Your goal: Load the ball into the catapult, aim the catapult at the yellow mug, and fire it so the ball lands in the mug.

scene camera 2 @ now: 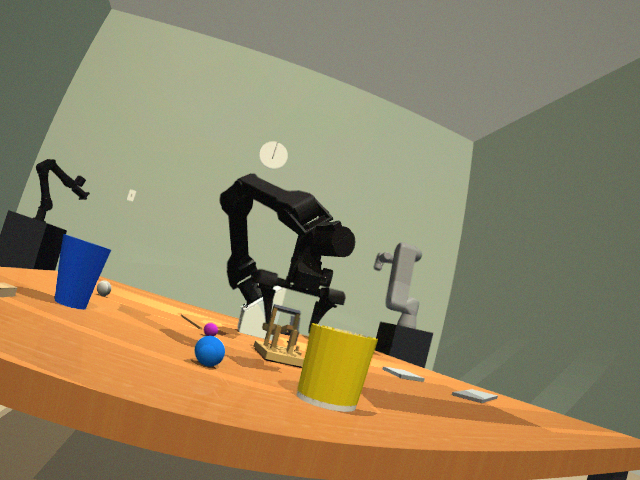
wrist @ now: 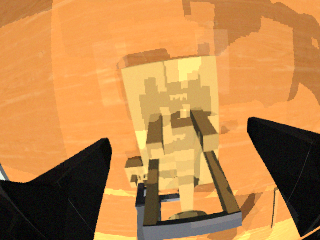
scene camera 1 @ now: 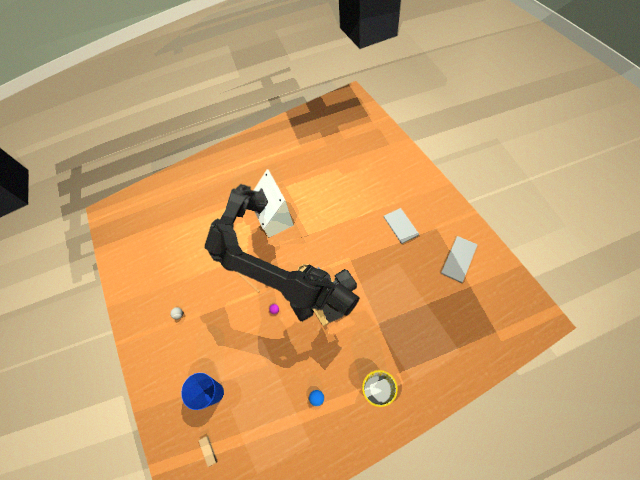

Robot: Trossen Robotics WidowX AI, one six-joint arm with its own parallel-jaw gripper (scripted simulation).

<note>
The gripper is open, with nothing in its grasp. Further things: a yellow mug, a blue cup and a blue ball.
The gripper is seen too in the wrist view.
</note>
